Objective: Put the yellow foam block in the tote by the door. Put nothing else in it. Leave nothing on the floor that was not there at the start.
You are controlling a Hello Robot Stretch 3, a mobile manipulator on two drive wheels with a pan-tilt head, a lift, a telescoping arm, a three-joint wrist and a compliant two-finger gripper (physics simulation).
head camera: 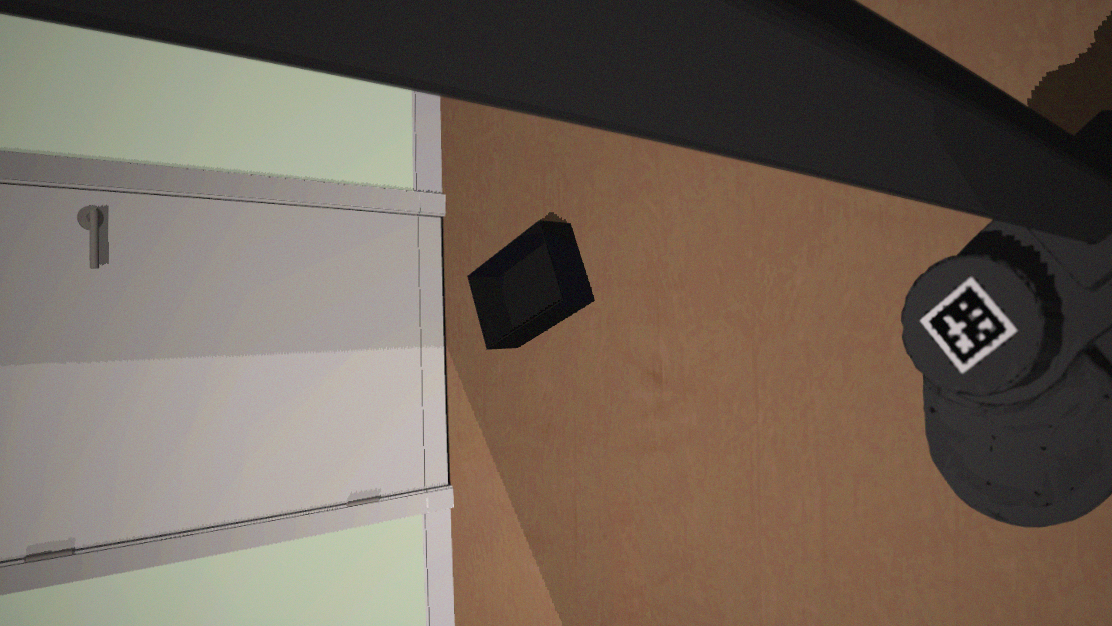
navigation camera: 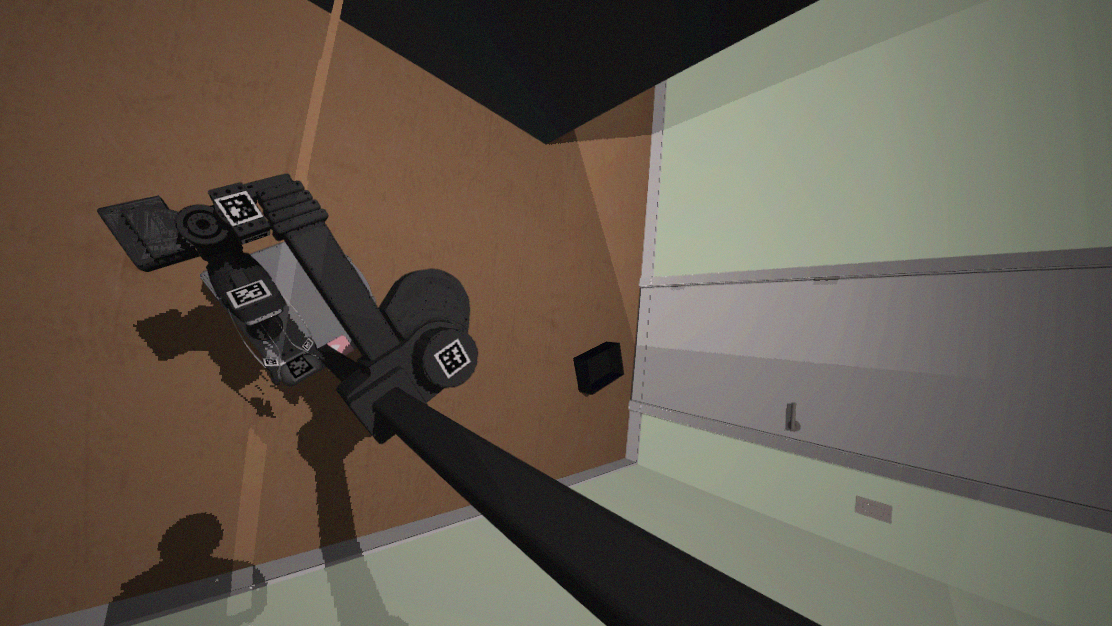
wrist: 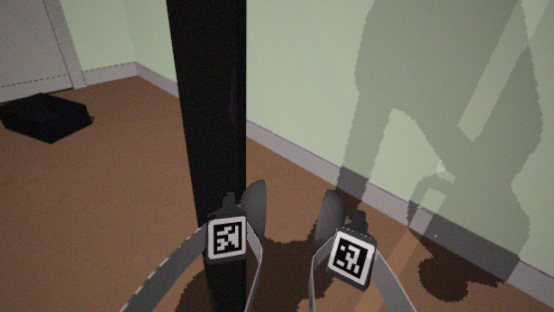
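Seen in the pictures: gripper, fingertip midpoint: (navigation camera: 305, 376) (wrist: 292, 207); robot's base at its link origin: (navigation camera: 266, 322).
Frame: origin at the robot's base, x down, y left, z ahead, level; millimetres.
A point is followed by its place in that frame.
The tote (head camera: 575, 264) @(x -27, y 931, z -967 mm) (navigation camera: 583, 377) @(x -55, y 946, z -963 mm) (wrist: 52, 127) @(x -63, y 876, z -984 mm) is a black open box on the floor, close to the foot of the door (head camera: 233, 295) @(x -610, y 1237, z -1440 mm) (navigation camera: 871, 334) @(x -1187, y 1011, z -1616 mm) (wrist: 25, 45) @(x -268, y 1304, z -1389 mm). Its inside looks dark in the head view, and no yellow shows in it. The yellow foam block does not show in these views. My gripper (navigation camera: 289, 352) (wrist: 292, 207) @(x -525, y 94, z -8 mm) is open, with a gap between the fingertips and nothing held. It hangs over my base, well apart from the tote, which is at the far left in the wrist view.
My mast (head camera: 622, 116) @(x -1181, y 116, z -80 mm) (navigation camera: 544, 497) @(x -1101, y 116, z -73 mm) (wrist: 215, 100) @(x -586, y 116, z -62 mm) crosses all views. A large dark surface (navigation camera: 544, 54) @(x -402, y -438, z -1087 mm) juts in at the top of the navigation view. Green walls (navigation camera: 855, 155) @(x -1125, y 354, z -2148 mm) (wrist: 300, 75) @(x -354, y 907, z 12 mm) with pale skirting bound the brown floor (head camera: 700, 427) @(x 0, y 453, z -929 mm) (navigation camera: 505, 233) @(x 0, y 87, z -915 mm) (wrist: 100, 200) @(x 0, y 565, z -599 mm).
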